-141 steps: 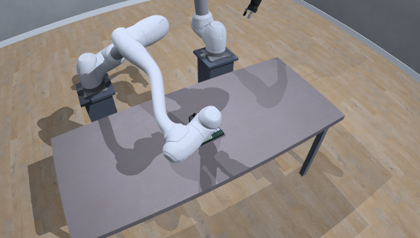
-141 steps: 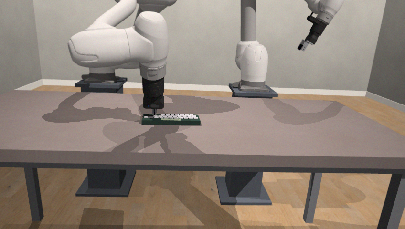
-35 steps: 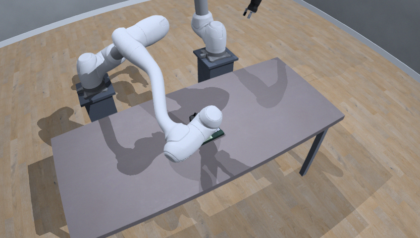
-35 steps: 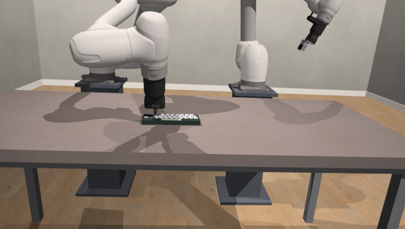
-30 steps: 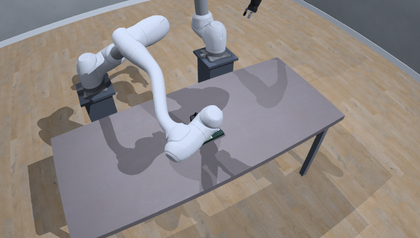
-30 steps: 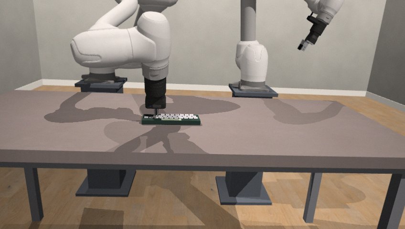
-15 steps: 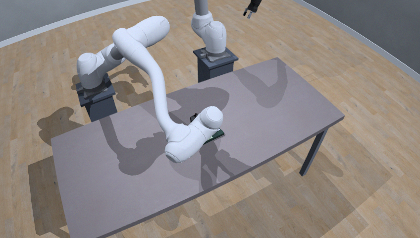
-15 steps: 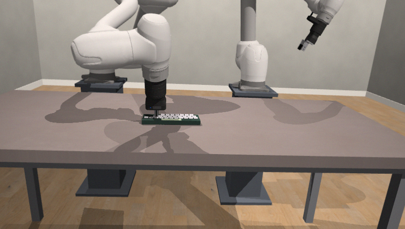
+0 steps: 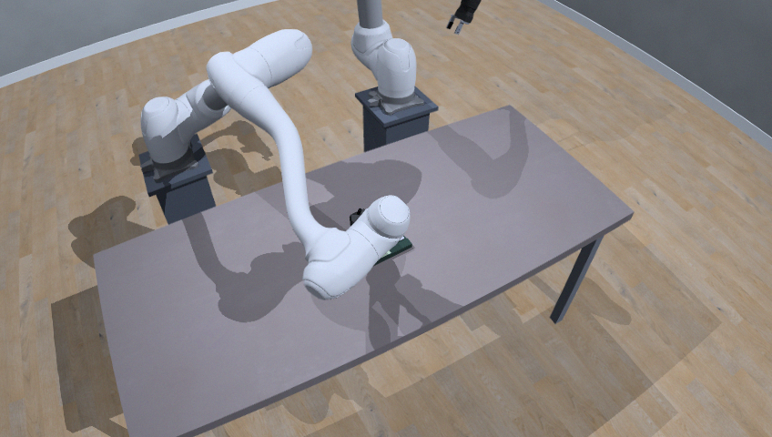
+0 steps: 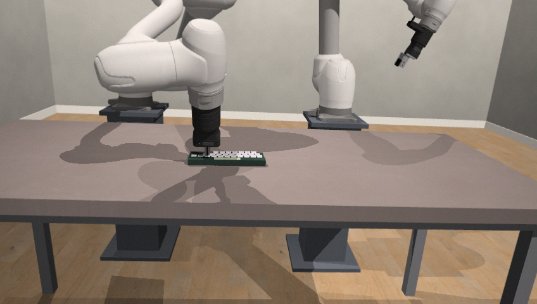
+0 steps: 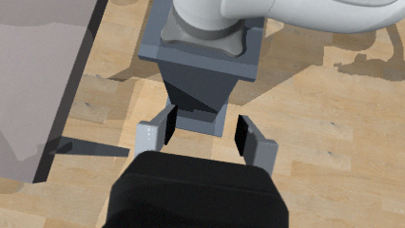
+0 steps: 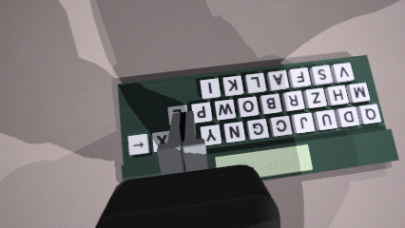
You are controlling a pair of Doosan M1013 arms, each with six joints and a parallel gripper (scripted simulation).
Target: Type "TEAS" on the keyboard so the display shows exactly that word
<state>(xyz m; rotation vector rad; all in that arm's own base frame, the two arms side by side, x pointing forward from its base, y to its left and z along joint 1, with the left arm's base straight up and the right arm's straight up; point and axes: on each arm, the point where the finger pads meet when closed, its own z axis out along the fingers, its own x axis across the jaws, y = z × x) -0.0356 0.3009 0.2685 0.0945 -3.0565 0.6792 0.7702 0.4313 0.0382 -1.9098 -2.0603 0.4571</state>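
Observation:
The left-arrow key lies 1 cm ahead of my right hand, 4 cm to the right of it and 2 cm below it.

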